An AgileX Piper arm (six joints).
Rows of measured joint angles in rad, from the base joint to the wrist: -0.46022 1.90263 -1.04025 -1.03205 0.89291 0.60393; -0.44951 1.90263 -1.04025 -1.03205 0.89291 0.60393; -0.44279 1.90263 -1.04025 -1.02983 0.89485 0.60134; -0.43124 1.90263 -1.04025 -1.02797 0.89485 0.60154; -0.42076 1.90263 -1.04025 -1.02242 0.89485 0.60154; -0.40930 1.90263 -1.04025 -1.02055 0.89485 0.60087; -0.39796 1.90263 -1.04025 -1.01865 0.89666 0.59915; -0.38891 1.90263 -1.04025 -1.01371 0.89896 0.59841; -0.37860 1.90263 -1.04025 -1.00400 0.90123 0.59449; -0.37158 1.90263 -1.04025 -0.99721 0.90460 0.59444; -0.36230 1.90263 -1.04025 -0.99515 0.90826 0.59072; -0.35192 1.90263 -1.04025 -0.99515 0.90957 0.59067; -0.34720 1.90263 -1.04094 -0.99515 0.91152 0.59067; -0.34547 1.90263 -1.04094 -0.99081 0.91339 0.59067; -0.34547 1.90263 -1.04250 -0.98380 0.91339 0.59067; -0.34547 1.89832 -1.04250 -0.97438 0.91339 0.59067; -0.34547 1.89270 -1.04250 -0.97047 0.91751 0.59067; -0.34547 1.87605 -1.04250 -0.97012 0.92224 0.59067; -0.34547 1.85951 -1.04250 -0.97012 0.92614 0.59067; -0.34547 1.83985 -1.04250 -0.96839 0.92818 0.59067
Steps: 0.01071 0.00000 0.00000 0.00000 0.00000 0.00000; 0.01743 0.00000 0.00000 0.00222 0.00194 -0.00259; 0.02898 0.00000 0.00000 0.00408 0.00194 -0.00239; 0.03946 0.00000 0.00000 0.00963 0.00194 -0.00239; 0.05092 0.00000 0.00000 0.01150 0.00194 -0.00306; 0.06226 0.00000 0.00000 0.01340 0.00375 -0.00478; 0.07131 0.00000 0.00000 0.01834 0.00605 -0.00552; 0.08162 0.00000 0.00000 0.02805 0.00832 -0.00944; 0.08864 0.00000 0.00000 0.03484 0.01169 -0.00949; 0.09792 0.00000 0.00000 0.03690 0.01535 -0.01321; 0.10830 0.00000 0.00000 0.03690 0.01666 -0.01326; 0.11302 0.00000 -0.00069 0.03690 0.01861 -0.01326; 0.11475 0.00000 -0.00069 0.04124 0.02048 -0.01326; 0.11475 0.00000 -0.00225 0.04825 0.02048 -0.01326; 0.11475 -0.00431 -0.00225 0.05767 0.02048 -0.01326; 0.11475 -0.00993 -0.00225 0.06158 0.02460 -0.01326; 0.11475 -0.02658 -0.00225 0.06193 0.02933 -0.01326; 0.11475 -0.04312 -0.00225 0.06193 0.03323 -0.01326; 0.11475 -0.06278 -0.00225 0.06366 0.03527 -0.01326
